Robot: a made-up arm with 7 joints.
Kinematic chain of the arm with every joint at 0, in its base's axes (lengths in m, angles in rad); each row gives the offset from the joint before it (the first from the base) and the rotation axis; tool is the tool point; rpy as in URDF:
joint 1: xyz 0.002 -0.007 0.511 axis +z
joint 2: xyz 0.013 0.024 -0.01 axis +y
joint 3: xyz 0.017 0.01 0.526 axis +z
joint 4: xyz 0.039 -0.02 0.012 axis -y
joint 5: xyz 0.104 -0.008 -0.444 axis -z
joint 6: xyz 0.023 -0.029 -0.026 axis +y
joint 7: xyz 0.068 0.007 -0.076 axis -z
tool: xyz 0.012 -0.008 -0.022 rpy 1.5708 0 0
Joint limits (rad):
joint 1: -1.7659..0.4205
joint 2: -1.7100..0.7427
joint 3: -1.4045..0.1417
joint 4: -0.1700..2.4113
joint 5: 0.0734..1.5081
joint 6: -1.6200..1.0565
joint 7: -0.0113..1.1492
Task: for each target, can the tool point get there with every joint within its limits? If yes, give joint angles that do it. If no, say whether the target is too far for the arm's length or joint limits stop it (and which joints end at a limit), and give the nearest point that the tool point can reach.
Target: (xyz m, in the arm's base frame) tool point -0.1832 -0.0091 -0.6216
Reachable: no: joint limits stop it (at a limit: joint 1, joint 2, joint 5, joint 7) | nearest point -0.1068 -0.2568 0.2693 | short by 0.928 m
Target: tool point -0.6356 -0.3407 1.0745
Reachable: yes | joints 0.2160 -1.4754 -0.1430 1.6454 0.7479 -0.7733 0.6719
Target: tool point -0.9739 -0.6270 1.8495
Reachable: no: too far | nearest point -0.6211 -0.3859 1.3594 | short by 0.650 m
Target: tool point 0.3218 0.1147 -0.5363
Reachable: no: joint limits stop it (at a limit: joint 2, joint 5, joint 7) | nearest point 0.3624 0.1301 0.2447 | short by 0.782 m
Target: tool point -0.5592 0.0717 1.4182
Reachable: yes | joints -0.2233 -1.0147 -0.0189 2.1531 0.2567 0.4920 0.6751
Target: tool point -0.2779 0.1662 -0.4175
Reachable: no: joint limits stop it (at a limit: joint 2, joint 3, joint 7) | nearest point -0.2242 0.1330 0.3666 | short by 0.787 m
